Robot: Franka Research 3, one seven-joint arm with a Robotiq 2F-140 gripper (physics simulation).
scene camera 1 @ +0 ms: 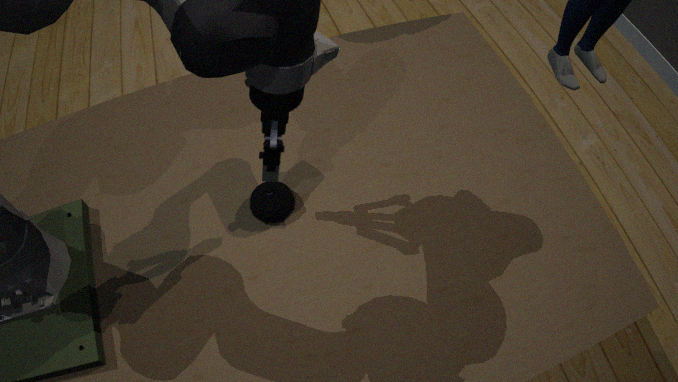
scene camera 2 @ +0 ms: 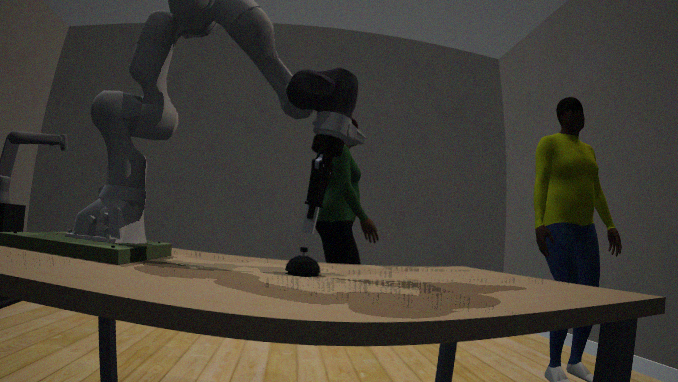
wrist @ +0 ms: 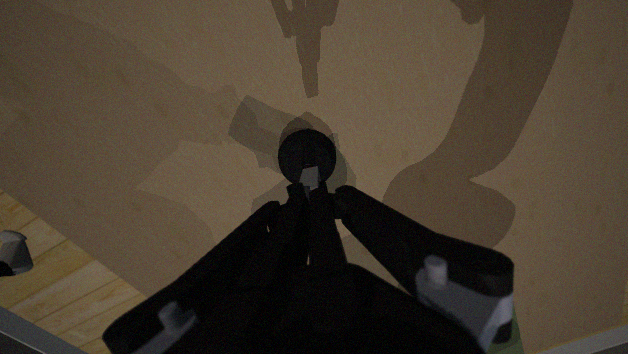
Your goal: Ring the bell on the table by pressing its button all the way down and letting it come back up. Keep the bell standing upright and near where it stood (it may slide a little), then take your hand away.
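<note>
A black domed bell (scene camera 1: 272, 203) (scene camera 2: 302, 266) (wrist: 306, 152) stands upright on the table (scene camera 1: 500, 150) (scene camera 2: 200, 315). In the scene camera 2 view its small button (scene camera 2: 303, 249) stands up on a short stem above the dome. My gripper (scene camera 1: 270, 177) (scene camera 2: 309, 232) (wrist: 313, 179) is shut with nothing between its fingers. It points down above the bell, and a gap shows between the fingertips and the button in the scene camera 2 view. In the wrist view the fingertips cover the near part of the dome, and the button is hidden or too dark to tell.
The green base plate (scene camera 1: 75, 300) (scene camera 2: 120, 255) carries the arm on the left. A person in a yellow top (scene camera 2: 570, 180) stands beyond the table's right side, and a person in a green top (scene camera 2: 345, 190) stands behind the gripper. Arm shadows cross the table top.
</note>
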